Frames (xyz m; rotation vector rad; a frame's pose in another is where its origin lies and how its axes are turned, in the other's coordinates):
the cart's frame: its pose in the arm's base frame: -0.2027 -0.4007 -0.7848 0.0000 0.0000 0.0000
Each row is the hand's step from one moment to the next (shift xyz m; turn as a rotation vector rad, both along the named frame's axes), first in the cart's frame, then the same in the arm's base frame.
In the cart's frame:
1: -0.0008 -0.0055 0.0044 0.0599 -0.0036 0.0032
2: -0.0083 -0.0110 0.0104 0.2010 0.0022 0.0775
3: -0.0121 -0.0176 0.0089 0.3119 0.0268 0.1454
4: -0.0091 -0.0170 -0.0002 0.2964 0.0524 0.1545
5: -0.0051 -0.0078 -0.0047 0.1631 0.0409 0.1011
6: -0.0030 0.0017 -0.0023 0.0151 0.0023 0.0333
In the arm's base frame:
1: -0.0008 -0.0055 0.0044 0.0599 -0.0036 0.0032
2: -0.0083 -0.0110 0.0104 0.2010 0.0022 0.0775
3: -0.0121 -0.0176 0.0089 0.3119 0.0268 0.1454
4: -0.0091 -0.0170 -0.0002 0.2964 0.0524 0.1545
5: -0.0051 -0.0078 -0.0047 0.1631 0.0409 0.1011
6: -0.0030 0.0017 -0.0023 0.0151 0.0023 0.0333

